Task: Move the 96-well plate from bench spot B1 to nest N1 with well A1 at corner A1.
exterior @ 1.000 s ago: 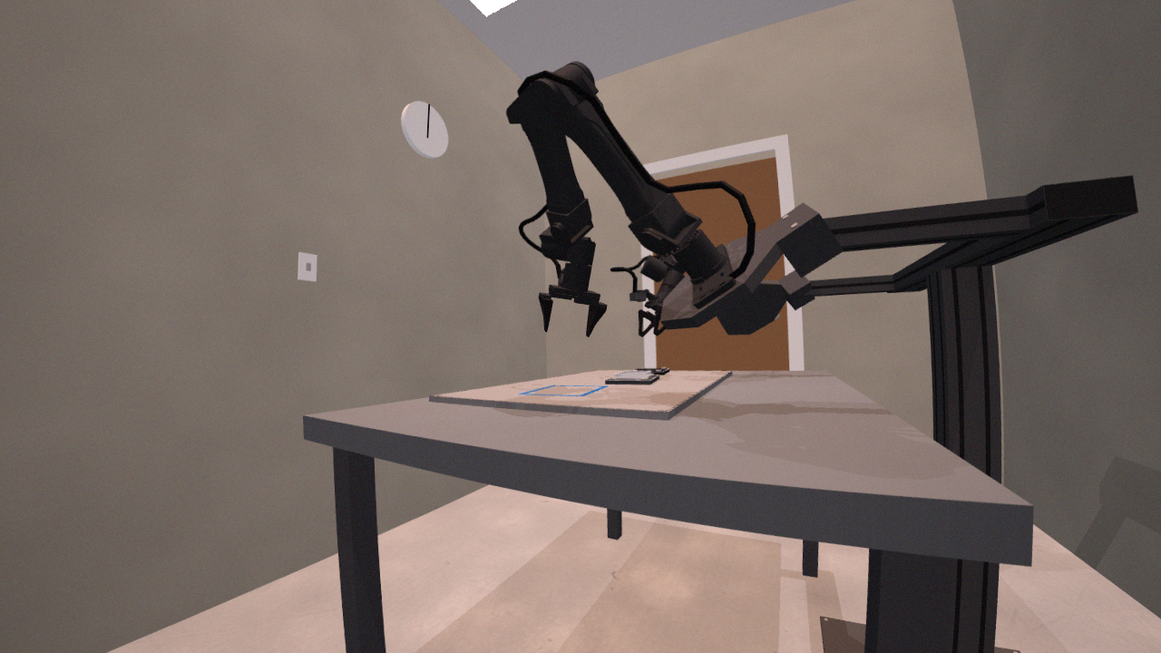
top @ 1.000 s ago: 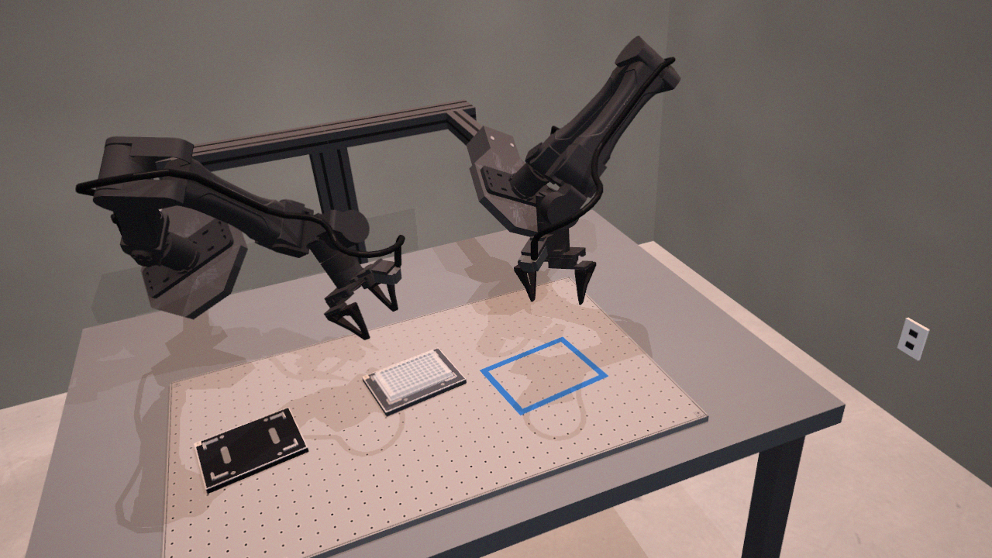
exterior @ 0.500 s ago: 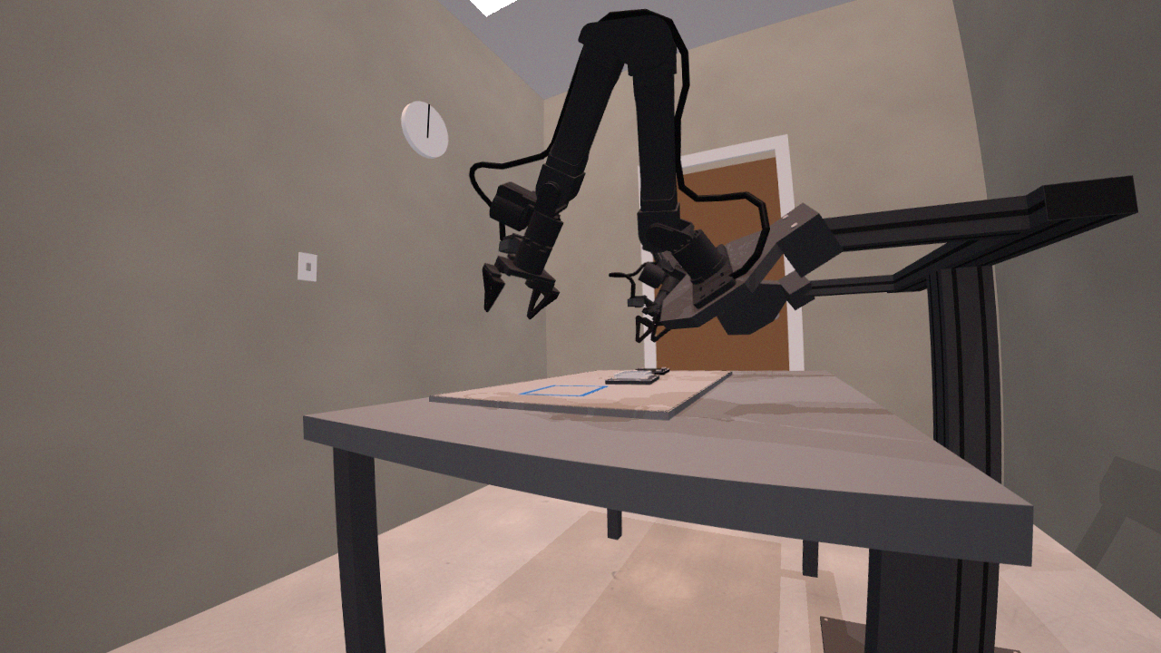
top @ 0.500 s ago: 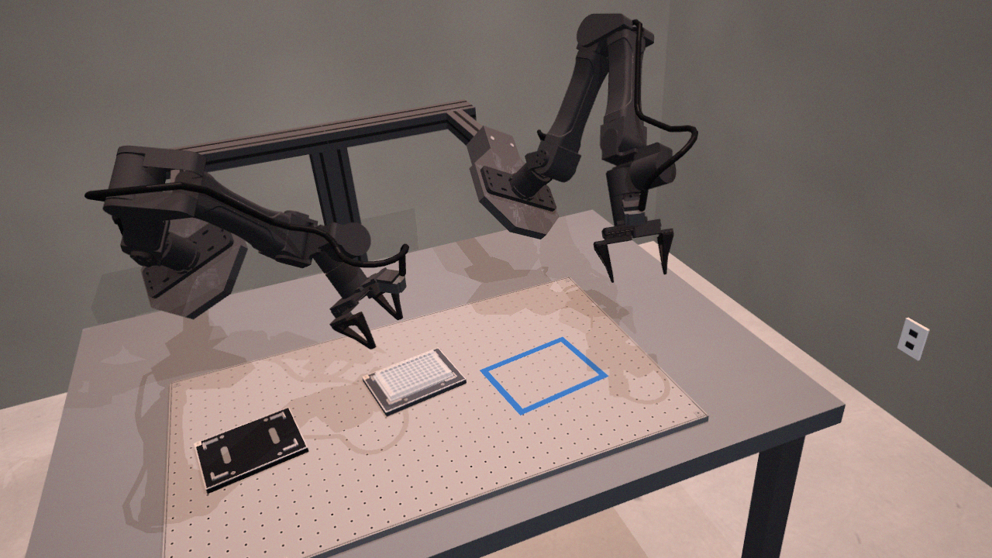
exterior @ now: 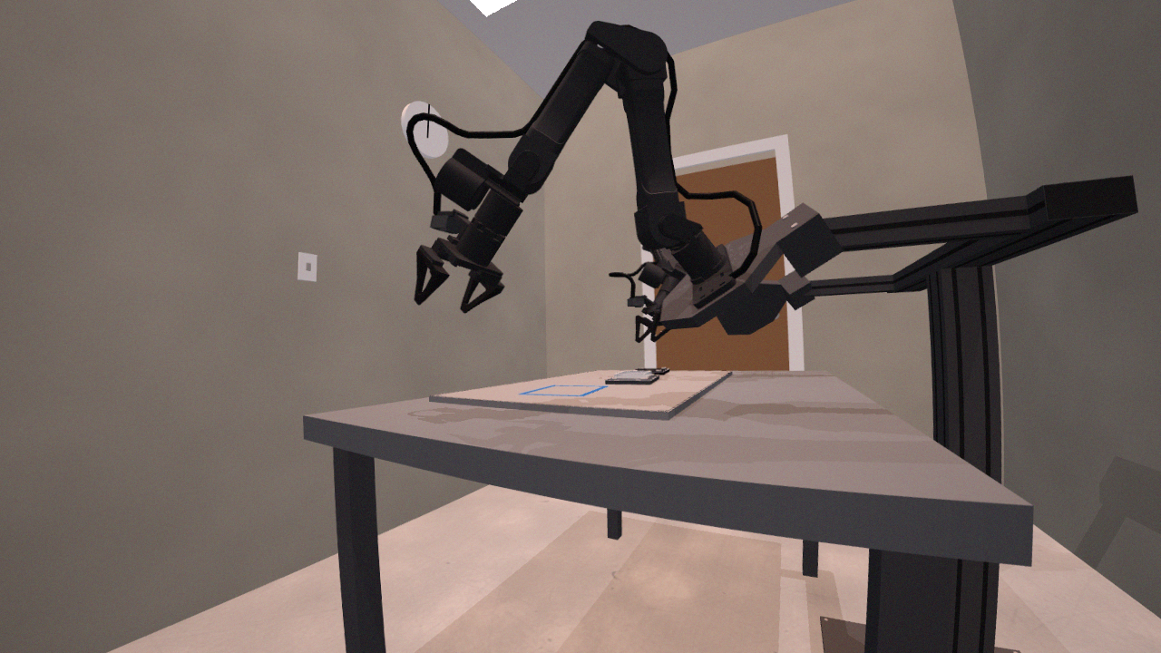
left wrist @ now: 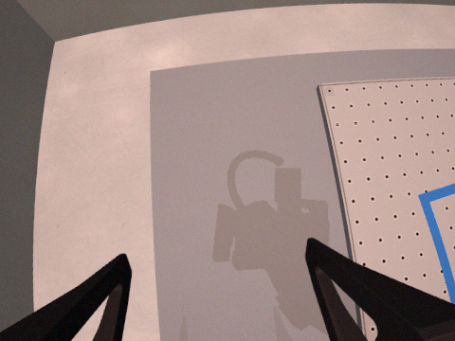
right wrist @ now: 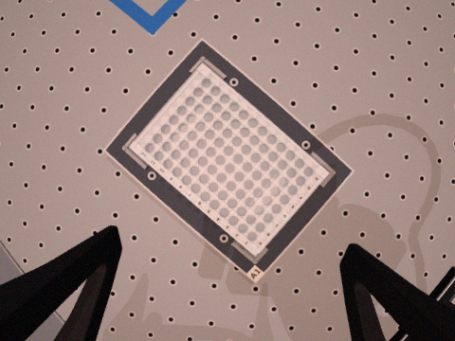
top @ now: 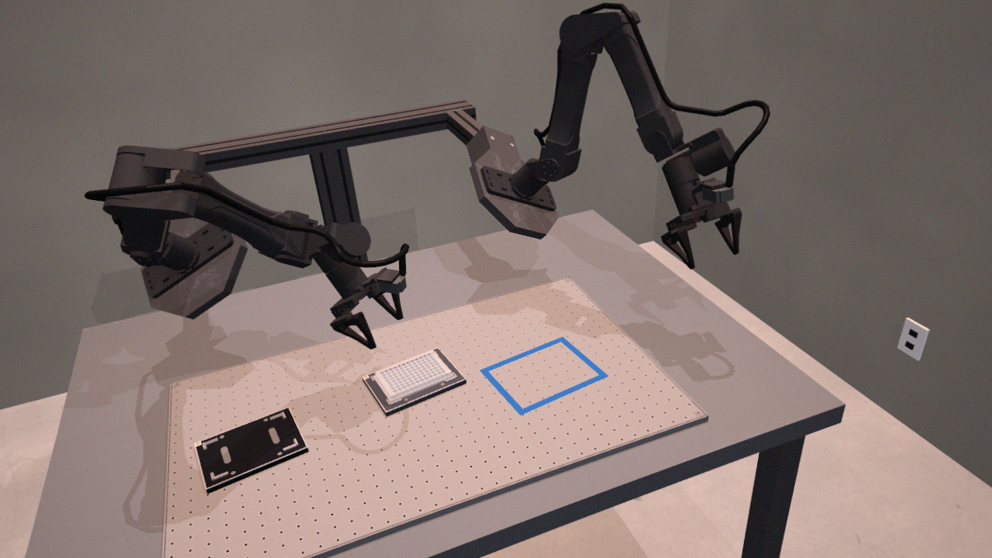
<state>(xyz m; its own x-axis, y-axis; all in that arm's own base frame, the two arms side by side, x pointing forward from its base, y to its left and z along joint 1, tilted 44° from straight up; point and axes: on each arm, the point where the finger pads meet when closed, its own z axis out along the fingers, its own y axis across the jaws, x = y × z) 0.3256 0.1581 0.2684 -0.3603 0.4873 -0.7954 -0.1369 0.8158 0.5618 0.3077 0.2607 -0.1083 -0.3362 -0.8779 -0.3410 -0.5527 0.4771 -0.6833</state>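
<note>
My right hand is 10 cm above the 96-well plate, 3 cm to the right of it and 3 cm short of it.
</note>
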